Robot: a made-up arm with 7 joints.
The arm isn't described. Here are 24 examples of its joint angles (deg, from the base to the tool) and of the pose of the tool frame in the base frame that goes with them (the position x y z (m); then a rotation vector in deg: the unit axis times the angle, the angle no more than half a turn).
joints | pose
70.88 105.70 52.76 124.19 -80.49 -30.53 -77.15 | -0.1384 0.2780 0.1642 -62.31 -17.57 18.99
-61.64 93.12 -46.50 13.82 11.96 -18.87 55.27 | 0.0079 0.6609 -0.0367 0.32 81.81 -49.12
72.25 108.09 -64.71 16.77 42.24 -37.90 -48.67 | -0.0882 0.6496 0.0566 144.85 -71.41 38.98
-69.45 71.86 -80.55 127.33 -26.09 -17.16 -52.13 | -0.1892 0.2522 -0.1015 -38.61 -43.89 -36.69
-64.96 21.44 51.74 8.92 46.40 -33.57 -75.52 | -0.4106 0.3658 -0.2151 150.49 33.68 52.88
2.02 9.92 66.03 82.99 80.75 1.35 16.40 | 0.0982 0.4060 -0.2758 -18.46 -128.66 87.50
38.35 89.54 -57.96 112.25 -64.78 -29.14 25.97 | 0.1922 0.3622 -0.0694 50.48 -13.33 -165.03
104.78 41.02 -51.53 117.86 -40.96 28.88 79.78 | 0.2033 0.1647 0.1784 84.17 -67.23 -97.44
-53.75 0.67 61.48 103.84 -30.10 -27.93 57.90 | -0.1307 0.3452 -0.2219 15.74 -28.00 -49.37
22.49 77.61 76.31 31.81 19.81 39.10 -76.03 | 0.0225 0.6459 0.0171 75.93 -11.58 128.54
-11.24 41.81 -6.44 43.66 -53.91 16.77 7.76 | 0.0800 0.4426 -0.3694 50.67 7.25 -67.02
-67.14 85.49 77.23 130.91 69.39 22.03 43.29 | 0.1520 0.3152 0.0243 -34.15 -60.43 -72.88
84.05 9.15 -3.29 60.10 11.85 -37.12 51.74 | 0.4148 0.2082 0.1476 0.32 162.51 74.04
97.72 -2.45 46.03 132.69 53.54 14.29 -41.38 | 0.1311 0.2651 0.1307 66.54 115.24 -64.56
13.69 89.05 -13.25 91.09 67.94 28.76 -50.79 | 0.2204 0.4416 -0.0029 63.82 -64.03 15.90
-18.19 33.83 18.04 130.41 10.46 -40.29 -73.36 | 0.1212 0.2813 -0.1399 29.19 -151.47 64.64
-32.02 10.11 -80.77 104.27 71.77 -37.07 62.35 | -0.1145 -0.0096 -0.2473 -136.90 -56.52 29.52
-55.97 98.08 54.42 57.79 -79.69 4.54 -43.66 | 0.2318 0.5382 0.0263 -125.89 20.17 110.04
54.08 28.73 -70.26 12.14 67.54 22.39 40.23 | 0.3852 0.3603 -0.2598 -22.70 -35.72 -4.58
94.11 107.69 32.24 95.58 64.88 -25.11 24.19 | -0.2057 0.3771 0.1703 -64.54 108.46 37.16
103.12 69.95 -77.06 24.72 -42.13 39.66 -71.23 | 0.2409 0.5854 0.0772 -174.26 -1.15 9.20
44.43 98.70 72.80 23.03 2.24 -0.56 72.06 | -0.0908 0.6304 0.1289 44.99 -119.01 0.24
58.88 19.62 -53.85 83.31 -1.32 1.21 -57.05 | 0.3725 0.0960 -0.0748 35.61 -142.51 -4.83
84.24 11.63 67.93 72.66 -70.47 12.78 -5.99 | 0.3166 0.4172 0.0471 66.72 -81.72 67.55
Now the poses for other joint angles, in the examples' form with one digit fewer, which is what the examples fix.
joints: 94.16 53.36 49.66 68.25 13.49 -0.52 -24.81
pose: 0.088 0.547 0.139 -30.2 121.7 -101.3
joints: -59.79 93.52 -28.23 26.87 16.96 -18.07 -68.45
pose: 0.029 0.644 -0.084 101.9 -24.8 -85.1
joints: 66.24 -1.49 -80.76 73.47 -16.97 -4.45 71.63
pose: 0.332 -0.061 -0.109 -8.6 -31.7 -162.8
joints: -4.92 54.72 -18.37 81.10 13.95 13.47 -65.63
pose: 0.184 0.381 -0.260 84.1 -67.9 -3.6
